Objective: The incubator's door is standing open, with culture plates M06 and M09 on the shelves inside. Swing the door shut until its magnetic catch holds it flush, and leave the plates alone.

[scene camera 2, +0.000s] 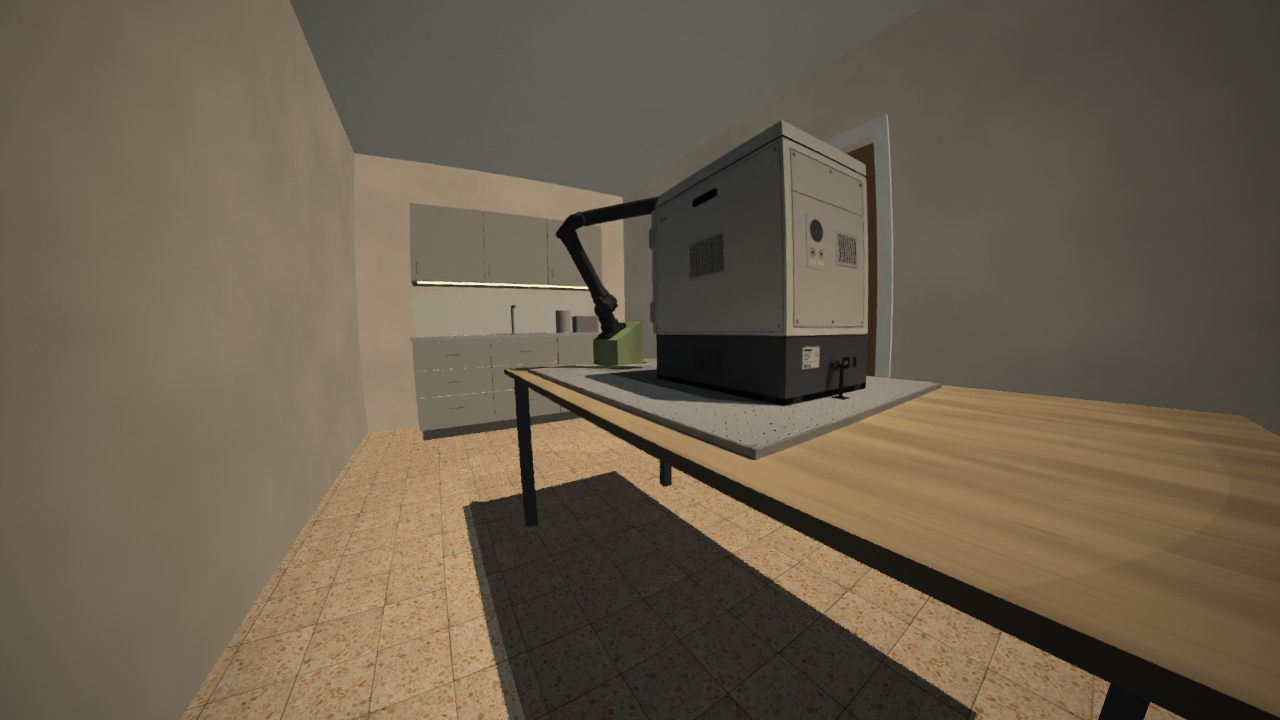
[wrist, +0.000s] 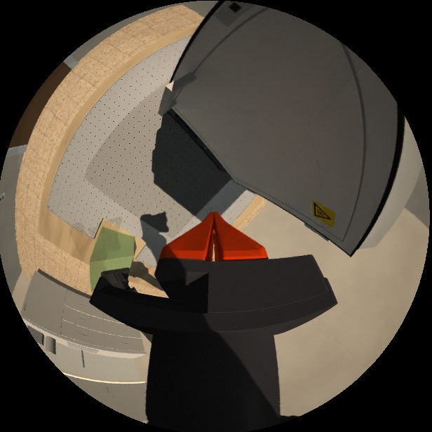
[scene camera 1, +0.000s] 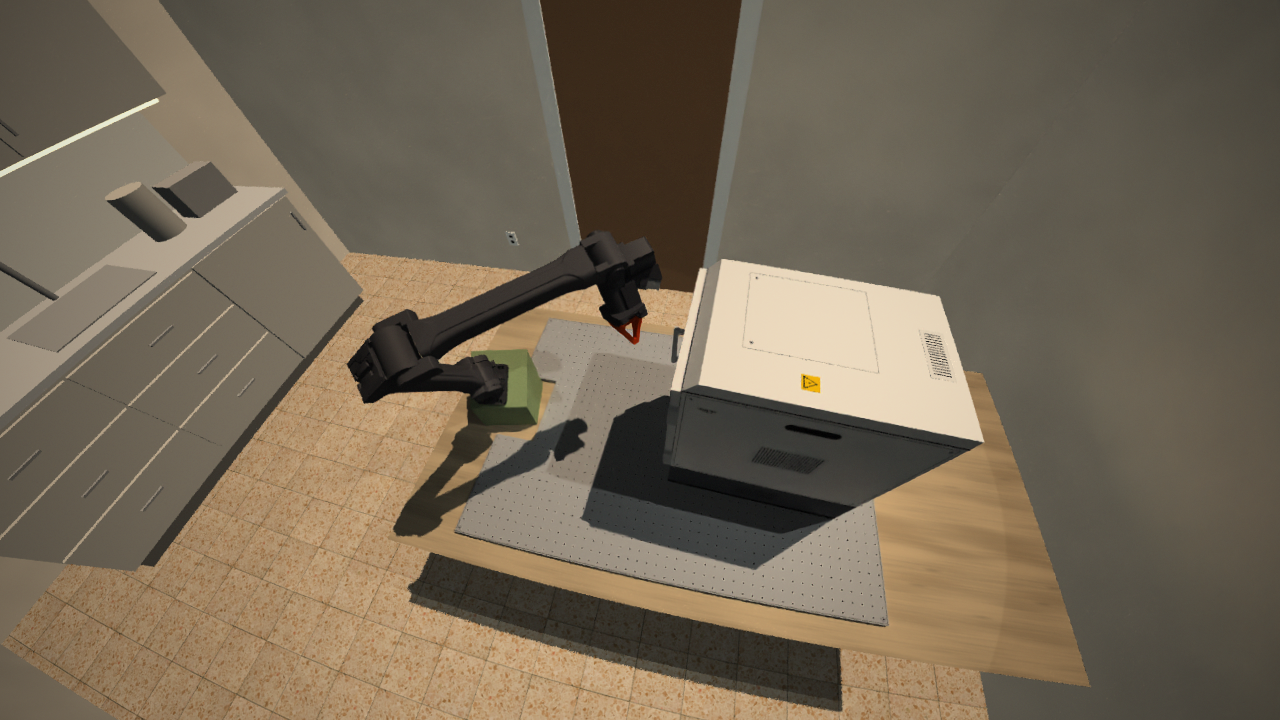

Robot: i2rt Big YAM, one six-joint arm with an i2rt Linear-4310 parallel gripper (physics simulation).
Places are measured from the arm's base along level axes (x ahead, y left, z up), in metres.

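Pixels of known places: gripper, fingertip midpoint: [scene camera 1: 636, 342]; arm's base at its link origin: [scene camera 2: 613, 332] [scene camera 1: 493, 384].
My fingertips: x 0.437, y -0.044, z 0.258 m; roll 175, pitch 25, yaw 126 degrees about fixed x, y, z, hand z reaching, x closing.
Ahead of a thing's pixels: the offset from my fingertips to its top centre. "pt": to the spot under its first point. Level surfaces: height alone.
The white incubator {dx +0.340, dy -0.097, dz +0.150 m} [scene camera 1: 823, 331] [scene camera 2: 725, 268] stands on the perforated board. Its door {pt dx +0.080, dy -0.194, dz -0.041 m} [scene camera 1: 673, 429] [wrist: 285, 125] lies against the front, parallel to it, and looks closed. No clear gap shows in scene camera 1, but the magnetic catch is hidden. The door's handle {pt dx +0.104, dy +0.092, dz -0.131 m} [scene camera 1: 676, 345] [wrist: 176, 90] faces the arm. Plates M06 and M09 do not show in any view. My gripper [scene camera 1: 634, 340] [wrist: 213, 217] is shut and empty, its red fingers pointing down. It hangs in front of the door, a short way from the handle and apart from it. The incubator hides it in scene camera 2.
The arm's green base block [scene camera 1: 505, 402] [scene camera 2: 617, 345] [wrist: 112, 252] stands at the end of the wooden table {dz -0.413 m} [scene camera 1: 993, 537] [scene camera 2: 1056, 474]. The perforated board {dz -0.400 m} [scene camera 1: 787, 573] [scene camera 2: 742, 429] [wrist: 115, 105] lies under the incubator. Grey cabinets [scene camera 1: 161, 358] [scene camera 2: 452, 394] stand beyond the arm.
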